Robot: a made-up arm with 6 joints.
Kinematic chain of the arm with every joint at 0, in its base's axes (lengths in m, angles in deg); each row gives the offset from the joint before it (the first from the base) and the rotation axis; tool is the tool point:
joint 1: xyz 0 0 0.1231 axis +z
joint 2: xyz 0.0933 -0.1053 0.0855 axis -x
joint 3: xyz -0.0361 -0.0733 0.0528 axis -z
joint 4: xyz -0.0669 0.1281 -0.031 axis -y
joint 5: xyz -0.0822 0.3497 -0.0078 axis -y
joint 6: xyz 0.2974 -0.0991 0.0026 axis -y
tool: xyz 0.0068 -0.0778 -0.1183
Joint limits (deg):
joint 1: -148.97..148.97
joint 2: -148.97..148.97
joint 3: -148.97..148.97
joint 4: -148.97..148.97
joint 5: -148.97..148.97
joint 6: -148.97..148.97
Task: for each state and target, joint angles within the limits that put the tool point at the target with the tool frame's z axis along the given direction. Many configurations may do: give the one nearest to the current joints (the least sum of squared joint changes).
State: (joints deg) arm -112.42 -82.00 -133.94 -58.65 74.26 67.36
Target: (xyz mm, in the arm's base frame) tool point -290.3 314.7 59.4 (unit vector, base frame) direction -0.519 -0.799 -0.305
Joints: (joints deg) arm -85.39 -73.94 -148.97 -58.52 72.34 47.86
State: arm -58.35 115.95 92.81 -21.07 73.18 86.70
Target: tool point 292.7 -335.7 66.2 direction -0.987 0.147 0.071
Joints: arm -103.96 84.26 60.69 -21.69 102.62 110.31
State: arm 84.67 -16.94 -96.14 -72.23 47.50 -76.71
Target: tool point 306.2 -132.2 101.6 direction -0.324 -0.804 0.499
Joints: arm 116.43 -39.99 -125.17 -111.78 89.68 -69.85
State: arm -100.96 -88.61 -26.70 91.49 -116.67 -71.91
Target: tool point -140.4 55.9 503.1 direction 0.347 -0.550 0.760
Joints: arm -82.90 -143.04 -21.86 62.51 -120.73 -82.42
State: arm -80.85 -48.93 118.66 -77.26 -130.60 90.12
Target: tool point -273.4 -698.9 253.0 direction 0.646 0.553 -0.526
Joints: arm -60.10 -63.34 148.87 -82.77 -148.86 62.23
